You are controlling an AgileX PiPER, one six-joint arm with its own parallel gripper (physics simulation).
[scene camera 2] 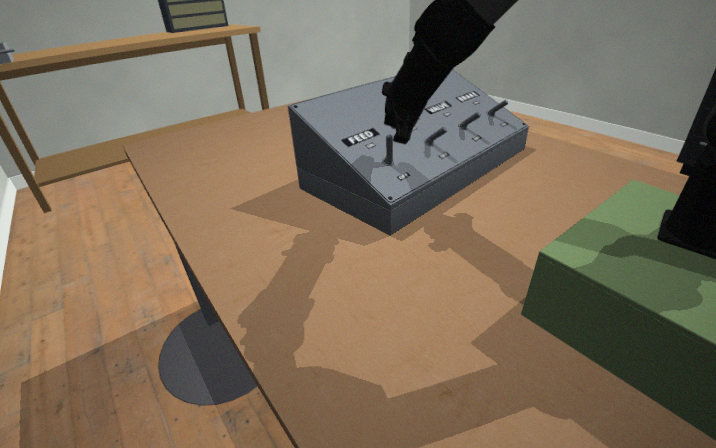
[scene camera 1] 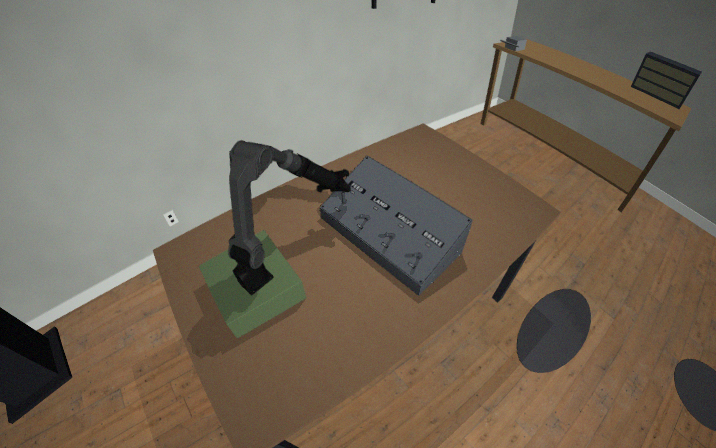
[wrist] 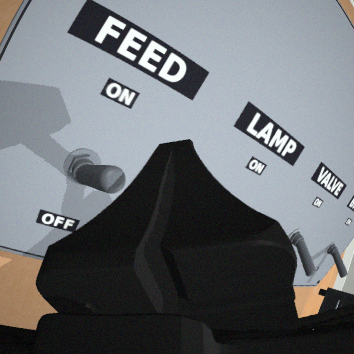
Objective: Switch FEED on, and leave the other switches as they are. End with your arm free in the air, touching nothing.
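The FEED switch's lever is tipped toward its ON mark, unlike the other three. The LAMP lever, VALVE lever and BRAKE lever lean toward OFF. My gripper is shut with nothing between its fingers. It is over the panel, close beside the FEED lever's tip on the LAMP side. Whether they touch is unclear. The gripper hides the LAMP lever in the wrist view.
The sloped grey switch box stands on the brown table. The arm stands on a green block. A wooden side table is beyond the main table.
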